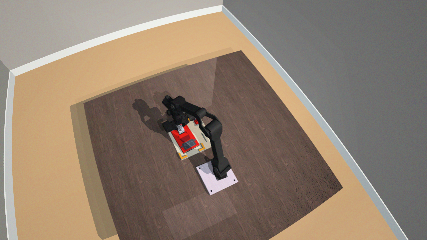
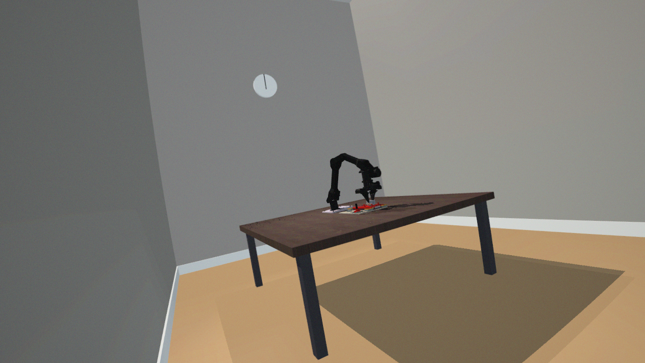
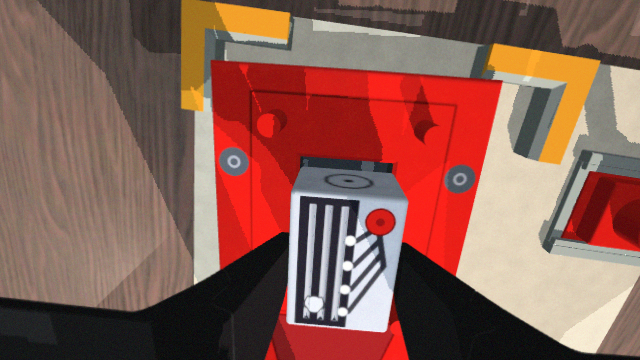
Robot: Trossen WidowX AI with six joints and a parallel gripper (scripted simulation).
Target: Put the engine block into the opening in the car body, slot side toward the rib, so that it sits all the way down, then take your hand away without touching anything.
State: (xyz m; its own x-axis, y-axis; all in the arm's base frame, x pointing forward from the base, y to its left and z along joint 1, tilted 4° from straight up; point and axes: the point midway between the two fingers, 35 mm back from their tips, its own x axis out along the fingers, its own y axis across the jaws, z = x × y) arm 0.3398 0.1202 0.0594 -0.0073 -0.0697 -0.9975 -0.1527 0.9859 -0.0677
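Right now the dark post is 30 mm ahead of my gripper tip, 120 mm to the right of it and 10 mm below it. The rest, counted from my gripper tip: engine block (10 mm below).
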